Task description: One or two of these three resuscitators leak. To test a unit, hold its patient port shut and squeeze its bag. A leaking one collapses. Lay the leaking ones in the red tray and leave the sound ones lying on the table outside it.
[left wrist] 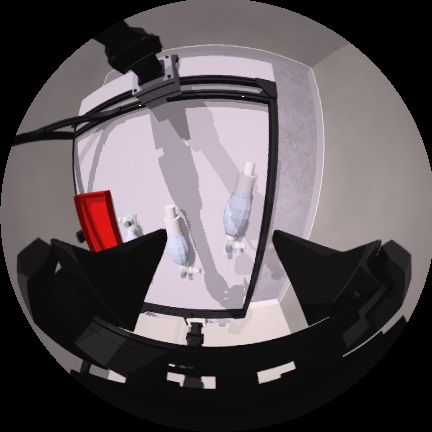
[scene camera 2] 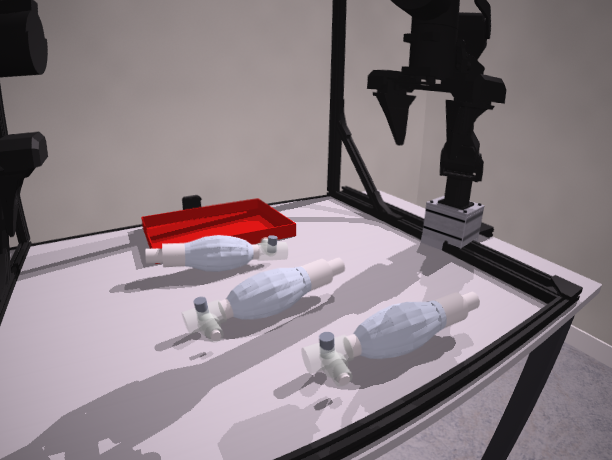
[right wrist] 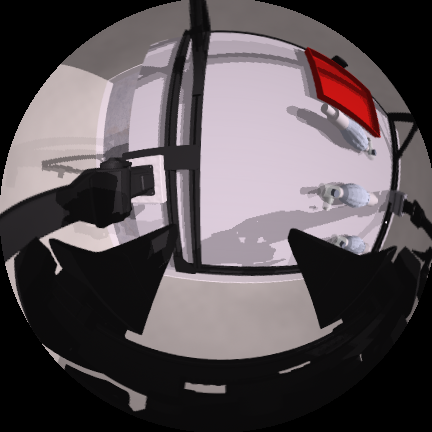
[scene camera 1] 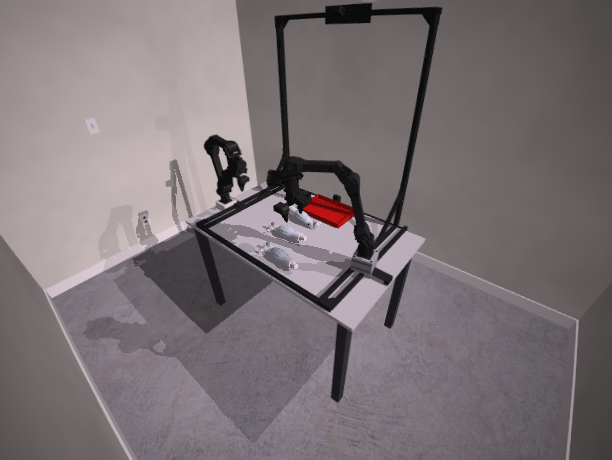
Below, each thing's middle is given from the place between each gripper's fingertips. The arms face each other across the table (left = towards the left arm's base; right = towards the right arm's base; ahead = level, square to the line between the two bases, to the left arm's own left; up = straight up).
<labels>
My left gripper is now 470 mm past the red tray (scene camera 2: 251,220), 120 mm to the left of it and 240 mm above it.
I see the red tray 360 mm behind my right hand, 390 mm to the left of it and 180 mm below it.
</labels>
